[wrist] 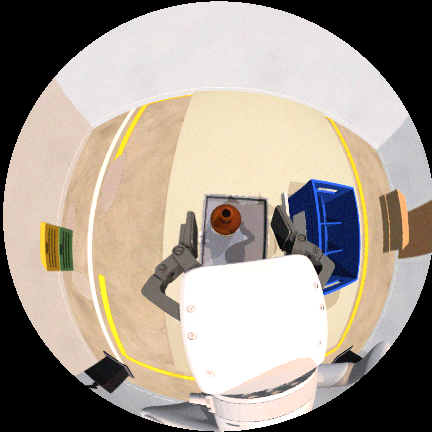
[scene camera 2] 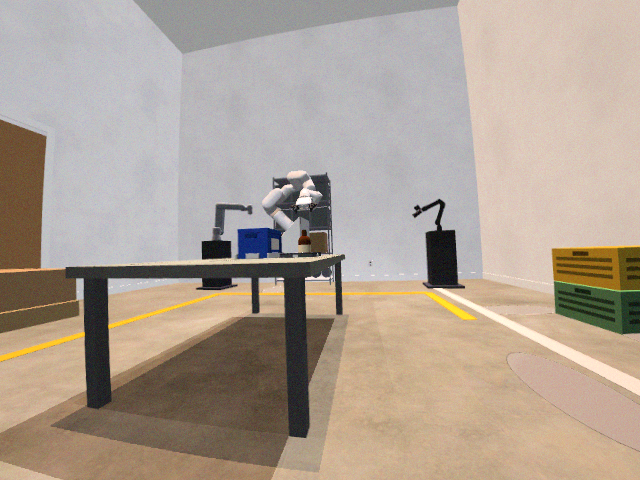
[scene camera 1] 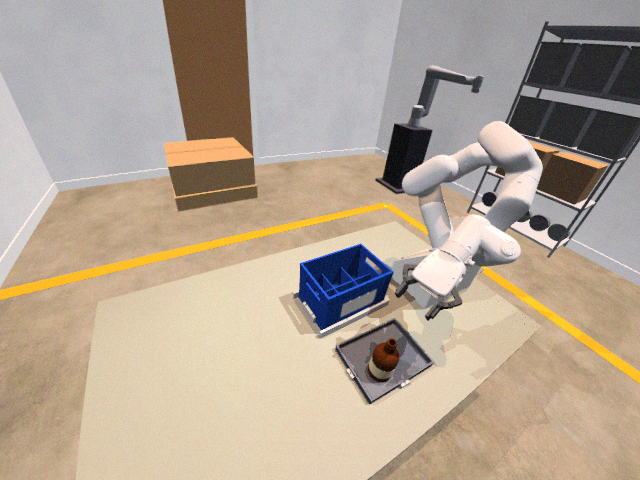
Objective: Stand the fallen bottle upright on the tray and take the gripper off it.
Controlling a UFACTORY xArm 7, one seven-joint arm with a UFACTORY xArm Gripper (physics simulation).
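Frame: origin at the arm's base, x ahead, y left, z up, level; millimetres.
Seen in the pictures: gripper, fingertip midpoint: [wrist: 235,217] [scene camera 2: 303,210] [scene camera 1: 411,306]; arm's base, origin of the base link: [scene camera 2: 292,230].
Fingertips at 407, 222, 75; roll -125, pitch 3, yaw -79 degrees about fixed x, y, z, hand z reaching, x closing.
Observation:
Offsets run from my fingertips to a thing's middle, as dx, dy, dz. "pt": to the spot under its first point.
The brown bottle {+30, +11, -198} [scene camera 1: 385,359] [scene camera 2: 304,241] [wrist: 226,219] with a cream label stands upright on the grey tray {pt +39, -79, -275} [scene camera 1: 361,347] [wrist: 257,215], neck up. In the wrist view it is seen from above, towards the tray's far left part. My gripper [scene camera 1: 414,304] [scene camera 2: 303,208] [wrist: 235,217] is open and empty. It hangs well above the table, clear of the bottle, on the arm's side of the tray. No finger touches the bottle.
A blue crate {+4, -284, -193} [scene camera 1: 316,305] [scene camera 2: 253,240] [wrist: 306,197] with dividers stands beside the tray on a pale base, on the table [scene camera 1: 206,361] [scene camera 2: 196,270]. A shelf rack, other arms on black pedestals, cardboard boxes and stacked yellow and green crates stand farther off.

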